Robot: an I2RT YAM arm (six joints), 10 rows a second.
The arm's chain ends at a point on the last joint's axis. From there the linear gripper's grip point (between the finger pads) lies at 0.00 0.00 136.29 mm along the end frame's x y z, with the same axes.
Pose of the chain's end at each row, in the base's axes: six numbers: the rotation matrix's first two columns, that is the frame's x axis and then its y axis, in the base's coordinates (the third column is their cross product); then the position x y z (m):
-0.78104 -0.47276 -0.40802 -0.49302 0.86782 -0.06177 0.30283 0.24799 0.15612
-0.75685 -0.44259 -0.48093 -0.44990 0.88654 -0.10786 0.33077 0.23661 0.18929
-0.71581 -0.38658 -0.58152 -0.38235 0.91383 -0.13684 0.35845 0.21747 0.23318
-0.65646 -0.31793 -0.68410 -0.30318 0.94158 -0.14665 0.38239 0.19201 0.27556
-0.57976 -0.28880 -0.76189 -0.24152 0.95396 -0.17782 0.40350 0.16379 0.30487
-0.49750 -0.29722 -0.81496 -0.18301 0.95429 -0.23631 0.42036 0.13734 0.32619
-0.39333 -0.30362 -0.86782 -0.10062 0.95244 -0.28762 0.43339 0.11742 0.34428
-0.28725 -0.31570 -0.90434 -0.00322 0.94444 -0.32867 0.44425 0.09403 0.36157
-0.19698 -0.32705 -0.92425 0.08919 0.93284 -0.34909 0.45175 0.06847 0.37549
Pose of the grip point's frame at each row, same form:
-0.78104 -0.47276 -0.40802 -0.49302 0.86782 -0.06177 0.35507 0.26883 0.03198
-0.75685 -0.44259 -0.48093 -0.44990 0.88654 -0.10786 0.39539 0.25497 0.07070
-0.71581 -0.38658 -0.58152 -0.38235 0.91383 -0.13684 0.43809 0.23442 0.12388
-0.65646 -0.31793 -0.68410 -0.30318 0.94158 -0.14665 0.47653 0.20716 0.17818
-0.57976 -0.28880 -0.76189 -0.24152 0.95396 -0.17782 0.50956 0.17482 0.21999
-0.49750 -0.29722 -0.81496 -0.18301 0.95429 -0.23631 0.53593 0.14164 0.25407
-0.39333 -0.30362 -0.86782 -0.10062 0.95244 -0.28762 0.55794 0.11390 0.28906
-0.28725 -0.31570 -0.90434 -0.00322 0.94444 -0.32867 0.57480 0.08156 0.32446
-0.19698 -0.32705 -0.92425 0.08919 0.93284 -0.34909 0.58482 0.04786 0.35442

